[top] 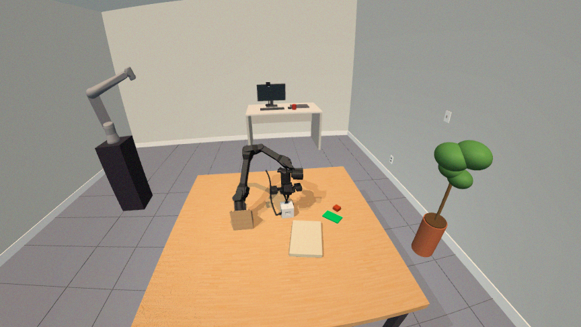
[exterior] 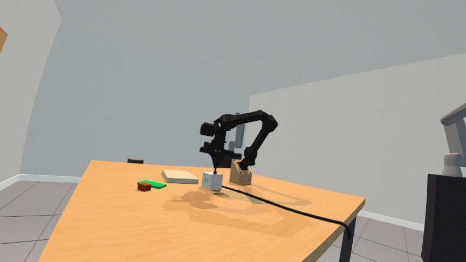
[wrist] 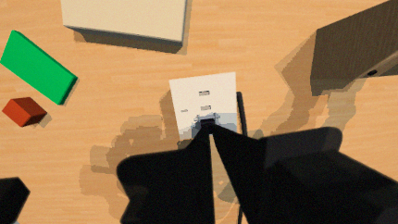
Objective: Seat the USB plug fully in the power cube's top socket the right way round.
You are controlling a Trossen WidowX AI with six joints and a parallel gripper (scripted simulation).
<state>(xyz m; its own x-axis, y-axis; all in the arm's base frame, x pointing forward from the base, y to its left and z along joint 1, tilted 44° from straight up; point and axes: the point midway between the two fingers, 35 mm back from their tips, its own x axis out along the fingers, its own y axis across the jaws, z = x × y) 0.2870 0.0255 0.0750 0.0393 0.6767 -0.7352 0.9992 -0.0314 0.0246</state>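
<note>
Now: the dark USB plug 2 cm below my gripper tip. Also, from my gripper tip: beige flat box 7 cm ahead, 25 cm to the right, 9 cm below; then small red block 33 cm ahead, 4 cm to the right, 9 cm below; then green flat block 27 cm ahead, 11 cm to the right, 10 cm below.
</note>
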